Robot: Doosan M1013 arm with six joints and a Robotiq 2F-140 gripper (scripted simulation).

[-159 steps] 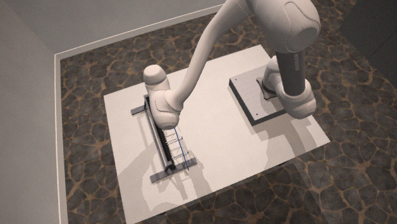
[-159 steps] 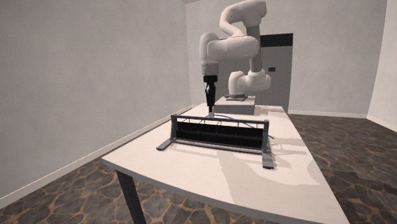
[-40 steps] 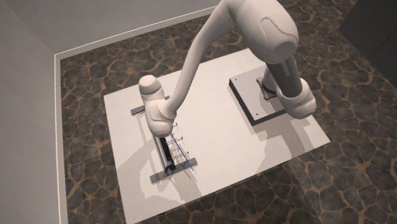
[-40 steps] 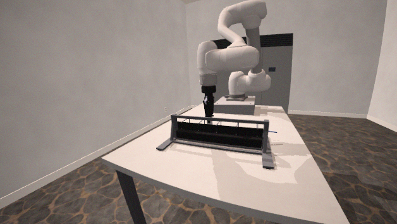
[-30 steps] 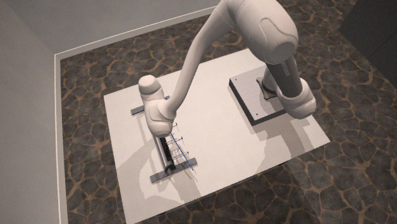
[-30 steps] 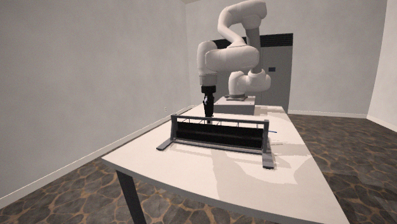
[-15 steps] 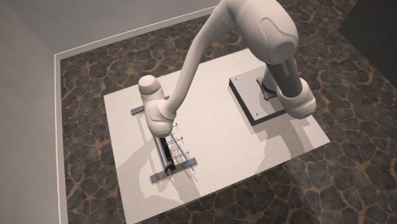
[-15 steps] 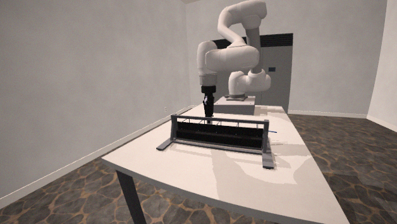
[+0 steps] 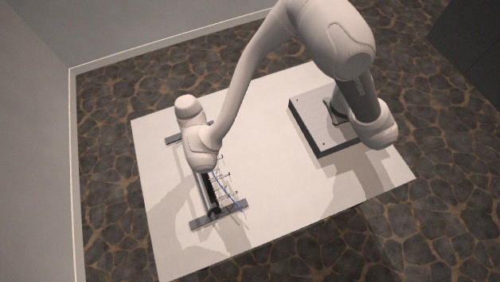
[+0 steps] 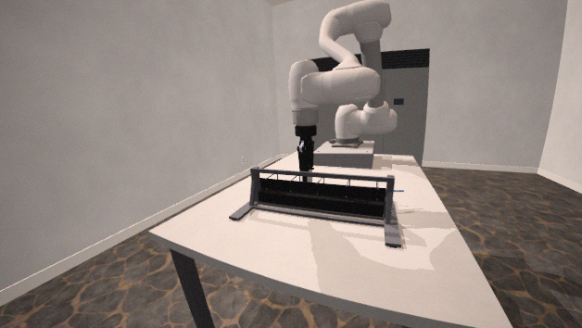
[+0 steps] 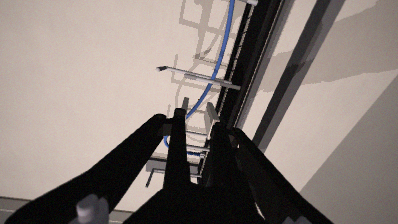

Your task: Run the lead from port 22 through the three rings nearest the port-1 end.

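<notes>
The rack is 6 cm to the left of my hand, 5 cm ahead of it and 2 cm below it.
</notes>
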